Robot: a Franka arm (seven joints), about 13 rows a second.
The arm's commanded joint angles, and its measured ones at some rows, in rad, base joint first. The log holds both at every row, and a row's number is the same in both.
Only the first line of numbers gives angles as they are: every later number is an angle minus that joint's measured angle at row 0.
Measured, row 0: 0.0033 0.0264 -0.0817 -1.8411 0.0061 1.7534 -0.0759
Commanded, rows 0 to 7: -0.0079 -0.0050 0.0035 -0.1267 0.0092 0.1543 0.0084; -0.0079 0.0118 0.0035 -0.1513 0.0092 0.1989 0.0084; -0.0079 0.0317 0.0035 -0.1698 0.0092 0.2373 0.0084; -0.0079 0.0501 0.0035 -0.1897 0.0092 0.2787 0.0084; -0.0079 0.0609 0.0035 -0.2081 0.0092 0.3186 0.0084; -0.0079 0.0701 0.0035 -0.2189 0.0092 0.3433 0.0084; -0.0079 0.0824 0.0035 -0.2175 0.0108 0.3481 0.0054; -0.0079 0.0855 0.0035 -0.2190 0.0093 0.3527 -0.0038
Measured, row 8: -0.0001 0.0893 -0.0002 -0.2105 0.0000 0.3346 0.0001
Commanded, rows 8 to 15: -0.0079 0.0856 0.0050 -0.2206 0.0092 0.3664 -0.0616; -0.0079 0.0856 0.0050 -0.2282 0.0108 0.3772 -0.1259; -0.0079 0.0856 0.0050 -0.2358 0.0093 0.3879 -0.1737; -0.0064 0.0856 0.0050 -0.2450 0.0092 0.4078 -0.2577; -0.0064 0.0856 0.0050 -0.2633 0.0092 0.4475 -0.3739; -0.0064 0.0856 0.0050 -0.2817 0.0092 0.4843 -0.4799; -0.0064 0.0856 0.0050 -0.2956 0.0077 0.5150 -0.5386; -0.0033 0.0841 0.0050 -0.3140 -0.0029 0.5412 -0.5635
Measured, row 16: 0.0002 0.0982 0.0012 -0.2708 -0.0001 0.4864 -0.4742
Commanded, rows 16 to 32: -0.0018 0.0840 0.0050 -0.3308 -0.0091 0.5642 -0.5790; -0.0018 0.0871 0.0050 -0.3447 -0.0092 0.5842 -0.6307; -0.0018 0.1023 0.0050 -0.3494 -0.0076 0.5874 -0.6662; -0.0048 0.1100 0.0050 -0.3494 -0.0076 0.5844 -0.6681; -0.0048 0.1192 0.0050 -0.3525 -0.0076 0.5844 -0.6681; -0.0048 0.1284 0.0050 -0.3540 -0.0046 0.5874 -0.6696; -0.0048 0.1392 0.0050 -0.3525 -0.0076 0.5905 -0.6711; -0.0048 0.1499 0.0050 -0.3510 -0.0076 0.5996 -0.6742; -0.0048 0.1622 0.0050 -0.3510 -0.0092 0.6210 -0.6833; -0.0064 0.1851 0.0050 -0.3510 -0.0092 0.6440 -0.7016; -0.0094 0.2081 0.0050 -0.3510 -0.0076 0.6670 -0.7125; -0.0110 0.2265 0.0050 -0.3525 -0.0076 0.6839 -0.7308; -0.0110 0.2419 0.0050 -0.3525 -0.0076 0.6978 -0.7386; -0.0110 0.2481 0.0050 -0.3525 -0.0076 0.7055 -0.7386; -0.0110 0.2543 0.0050 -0.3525 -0.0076 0.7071 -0.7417; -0.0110 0.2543 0.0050 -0.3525 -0.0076 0.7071 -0.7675; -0.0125 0.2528 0.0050 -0.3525 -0.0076 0.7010 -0.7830
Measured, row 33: -0.0005 0.2590 0.0011 -0.3523 -0.0029 0.6947 -0.7393
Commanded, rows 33 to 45: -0.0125 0.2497 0.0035 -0.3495 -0.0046 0.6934 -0.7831; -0.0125 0.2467 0.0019 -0.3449 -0.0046 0.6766 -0.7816; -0.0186 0.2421 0.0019 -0.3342 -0.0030 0.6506 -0.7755; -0.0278 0.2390 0.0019 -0.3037 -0.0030 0.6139 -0.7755; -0.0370 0.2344 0.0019 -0.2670 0.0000 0.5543 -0.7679; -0.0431 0.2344 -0.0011 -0.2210 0.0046 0.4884 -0.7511; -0.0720 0.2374 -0.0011 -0.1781 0.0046 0.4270 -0.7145; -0.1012 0.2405 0.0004 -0.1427 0.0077 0.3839 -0.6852; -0.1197 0.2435 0.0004 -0.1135 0.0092 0.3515 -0.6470; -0.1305 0.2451 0.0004 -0.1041 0.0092 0.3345 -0.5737; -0.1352 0.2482 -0.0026 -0.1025 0.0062 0.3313 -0.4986; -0.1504 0.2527 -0.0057 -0.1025 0.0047 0.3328 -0.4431; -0.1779 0.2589 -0.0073 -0.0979 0.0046 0.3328 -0.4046
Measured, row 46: -0.1449 0.2467 -0.0093 -0.1147 0.0009 0.3516 -0.4921
